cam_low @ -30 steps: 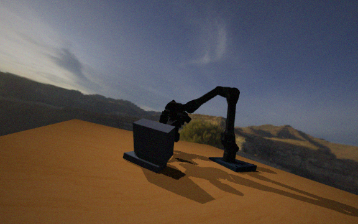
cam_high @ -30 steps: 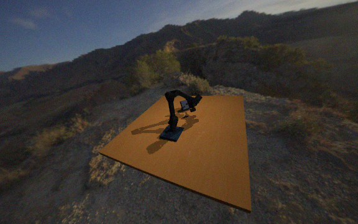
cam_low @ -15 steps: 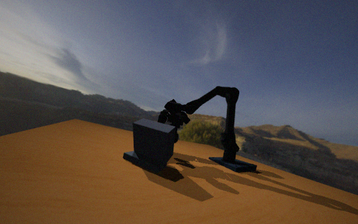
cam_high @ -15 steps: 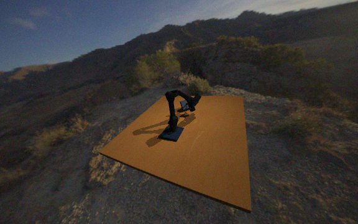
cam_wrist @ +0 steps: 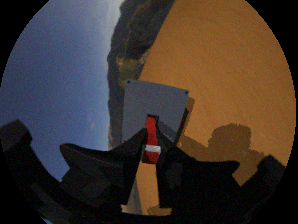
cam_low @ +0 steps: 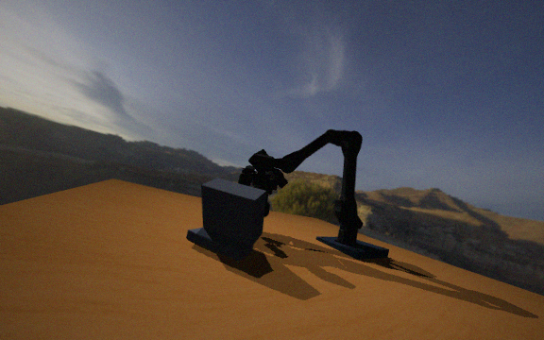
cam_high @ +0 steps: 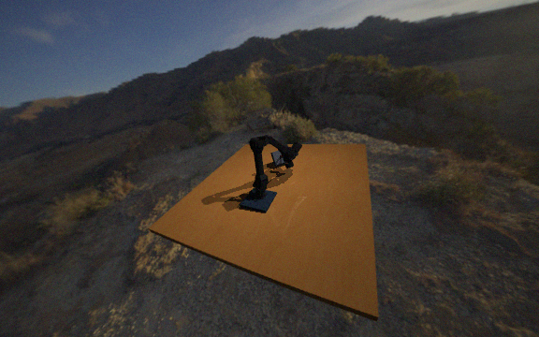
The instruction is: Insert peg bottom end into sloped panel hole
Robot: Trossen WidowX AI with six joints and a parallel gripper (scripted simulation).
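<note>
The red peg lies 1 cm to the right of my gripper tip, 1 cm behind it and 1 cm above it. Round my gripper tip: flat dark foot (10 cm below, 7 cm to the left, 6 cm ahead); then sloped panel (5 cm to the left, 5 cm ahead, 3 cm below).
</note>
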